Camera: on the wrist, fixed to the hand. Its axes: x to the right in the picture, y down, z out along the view.
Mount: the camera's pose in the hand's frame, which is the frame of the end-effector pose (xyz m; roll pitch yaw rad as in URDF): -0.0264 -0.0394 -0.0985 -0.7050 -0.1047 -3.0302
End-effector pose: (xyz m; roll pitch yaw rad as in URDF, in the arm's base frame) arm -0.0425 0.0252 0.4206 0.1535 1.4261 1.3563
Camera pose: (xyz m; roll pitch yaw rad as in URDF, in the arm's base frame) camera -0.0418 -0.0835 0.4318 -1.9870 -1.4327 -0.6419
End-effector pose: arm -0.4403 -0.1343 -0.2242 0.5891 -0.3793 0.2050
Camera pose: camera -0.4312 -0.1100 -0.3304 -1.2310 0.3494 -2.7763
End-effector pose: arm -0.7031 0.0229 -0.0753 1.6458 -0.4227 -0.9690
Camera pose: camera -0.6259 0.0892 -0.1152 -2.2930 0.5388 2.2846
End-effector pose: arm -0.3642 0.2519 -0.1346 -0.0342 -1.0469 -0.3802
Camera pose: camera -0.3143 0.1859 -0.2060 -0.5144 0.9301 2.9412
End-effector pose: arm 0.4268 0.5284 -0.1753 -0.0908 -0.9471 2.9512
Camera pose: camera 0.3757 0.5873 -0.2519 -0.4925 0.8266 -0.0413
